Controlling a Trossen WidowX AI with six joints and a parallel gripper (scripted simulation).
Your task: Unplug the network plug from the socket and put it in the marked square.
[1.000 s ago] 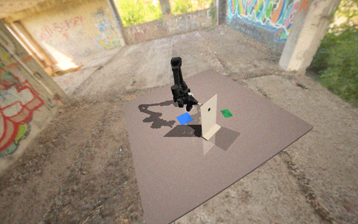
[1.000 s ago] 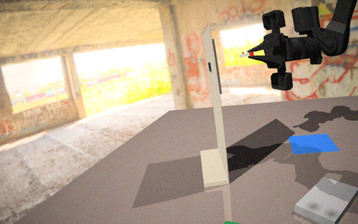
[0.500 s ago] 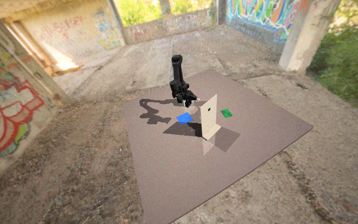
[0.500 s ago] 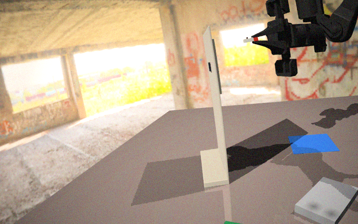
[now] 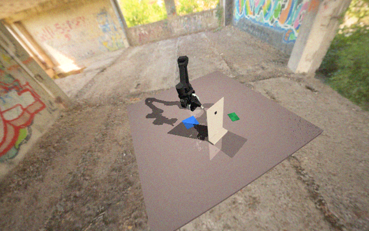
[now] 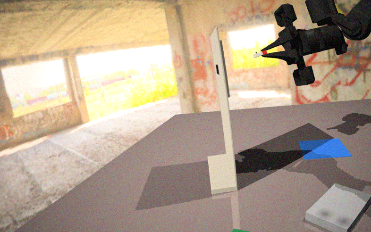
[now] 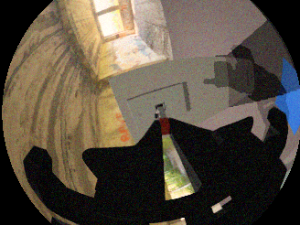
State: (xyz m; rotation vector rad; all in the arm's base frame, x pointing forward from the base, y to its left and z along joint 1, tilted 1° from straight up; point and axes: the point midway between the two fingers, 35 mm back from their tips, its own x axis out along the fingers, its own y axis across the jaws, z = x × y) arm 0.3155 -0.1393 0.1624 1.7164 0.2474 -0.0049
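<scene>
Right now the blue marked square is 150 mm behind my gripper tip, 30 mm to the right of it and 260 mm below it. Also, from my gripper tip: upright cream panel 110 mm ahead, 30 mm to the left, 120 mm below; network plug 10 mm ahead; flat pale grey block 80 mm behind, 220 mm to the left, 250 mm below.
</scene>
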